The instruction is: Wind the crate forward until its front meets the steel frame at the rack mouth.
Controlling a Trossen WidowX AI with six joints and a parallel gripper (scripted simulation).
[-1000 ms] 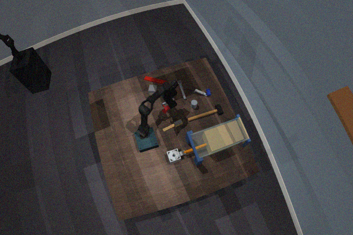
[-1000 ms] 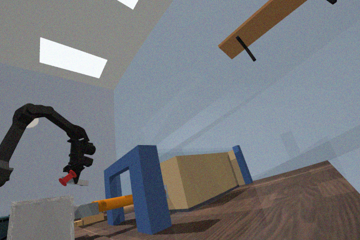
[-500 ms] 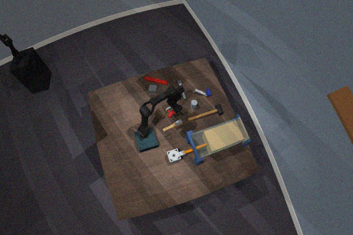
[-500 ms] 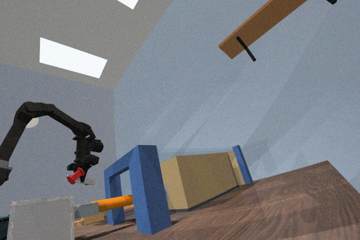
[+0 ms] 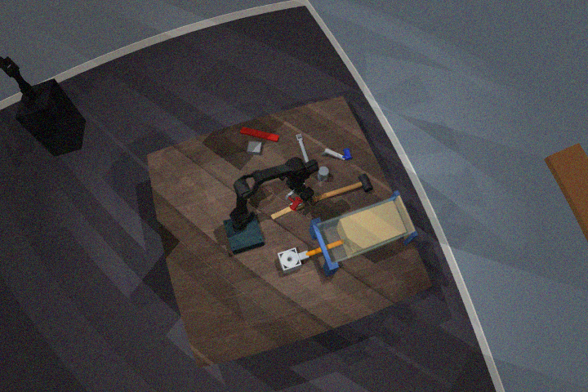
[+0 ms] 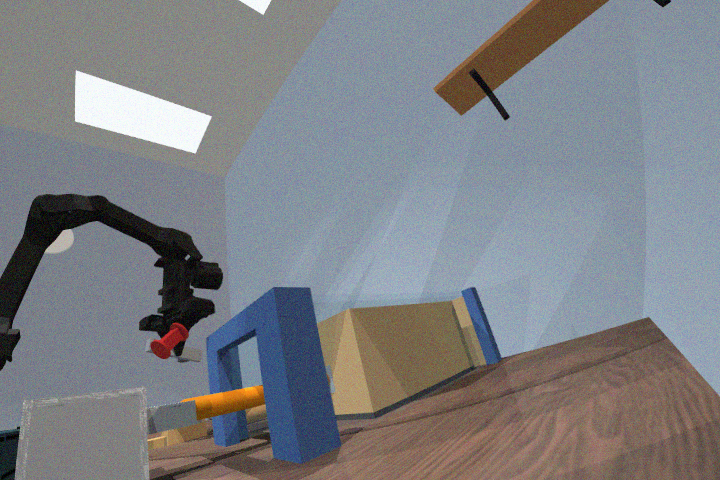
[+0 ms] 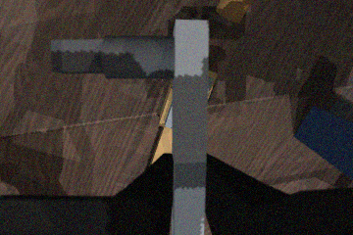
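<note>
The red knob is 2 cm behind my gripper tip, 6 cm to the right of it and 2 cm above it. Also, from my gripper tip: red-knobbed winch handle (1 cm behind, 1 cm to the right, 1 cm above); then brush (4 cm behind, 3 cm to the right, 14 cm below); then blue steel frame (7 cm ahead, 29 cm to the right, 5 cm below).
</note>
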